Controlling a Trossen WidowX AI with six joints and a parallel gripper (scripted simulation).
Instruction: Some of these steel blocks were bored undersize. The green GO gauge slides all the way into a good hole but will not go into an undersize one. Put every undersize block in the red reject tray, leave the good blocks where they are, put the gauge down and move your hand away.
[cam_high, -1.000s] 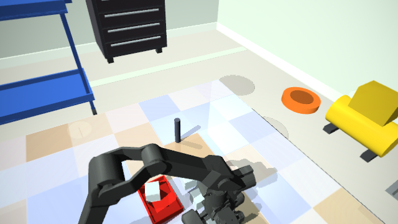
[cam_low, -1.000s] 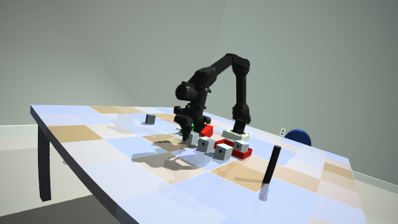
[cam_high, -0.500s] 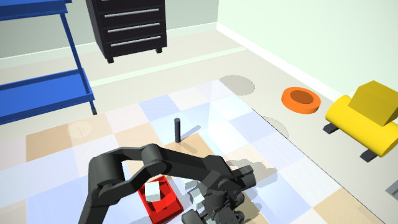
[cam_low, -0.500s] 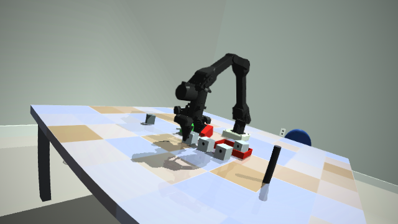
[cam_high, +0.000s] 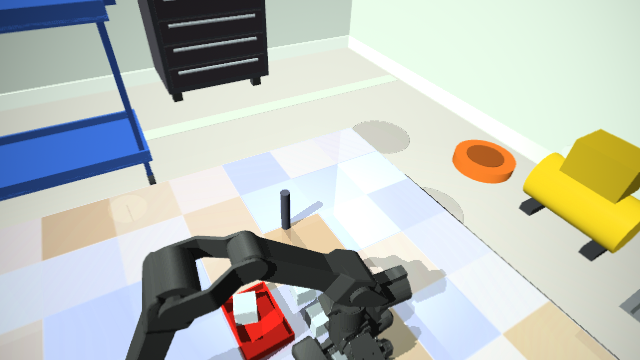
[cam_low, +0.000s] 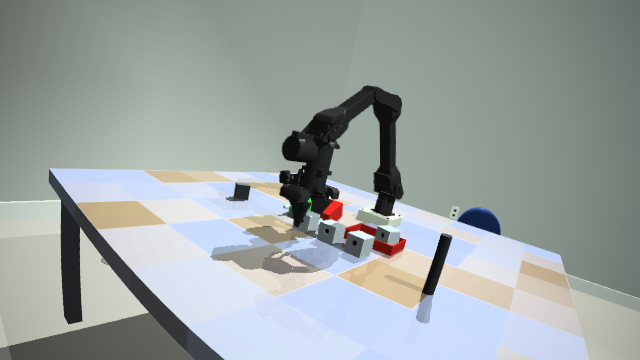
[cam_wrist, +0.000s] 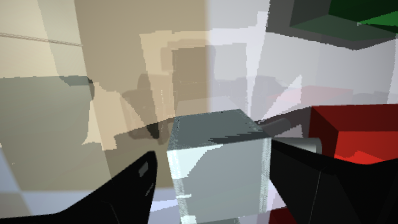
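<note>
My gripper tip is now 13 cm past the red reject tray and 13 cm to the right of it. The rest, counted from my gripper tip: green GO gauge (8 cm behind, 12 cm to the right, 1 cm above).
</note>
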